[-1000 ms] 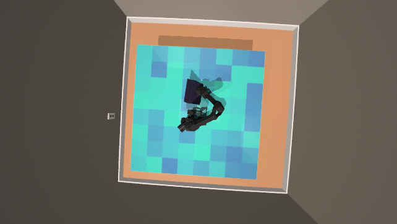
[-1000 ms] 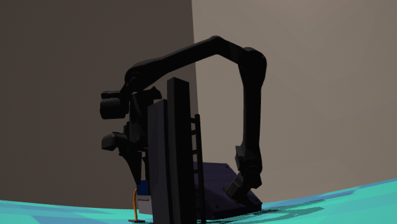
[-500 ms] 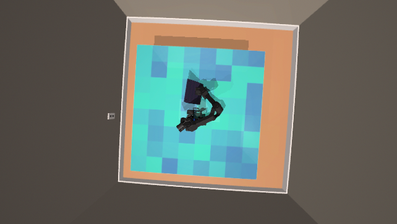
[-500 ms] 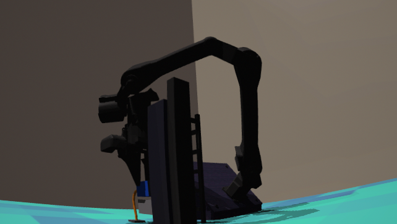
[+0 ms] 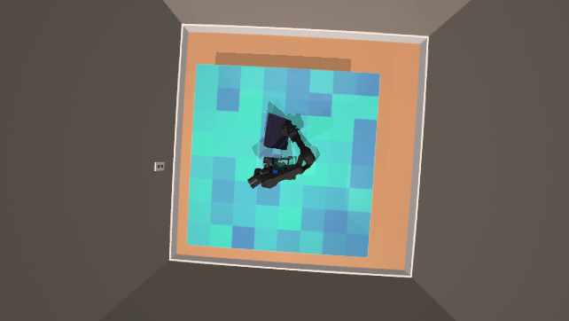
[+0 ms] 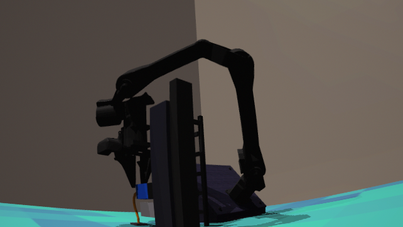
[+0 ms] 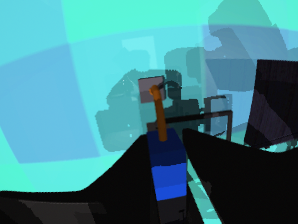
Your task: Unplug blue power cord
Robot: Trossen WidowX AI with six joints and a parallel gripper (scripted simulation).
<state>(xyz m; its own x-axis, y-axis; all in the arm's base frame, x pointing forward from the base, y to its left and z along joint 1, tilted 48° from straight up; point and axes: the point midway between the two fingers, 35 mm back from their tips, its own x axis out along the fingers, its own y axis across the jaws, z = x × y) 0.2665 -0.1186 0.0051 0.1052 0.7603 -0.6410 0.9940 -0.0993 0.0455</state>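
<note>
Now: the plug 50 mm to the left of my gripper tip.
</note>
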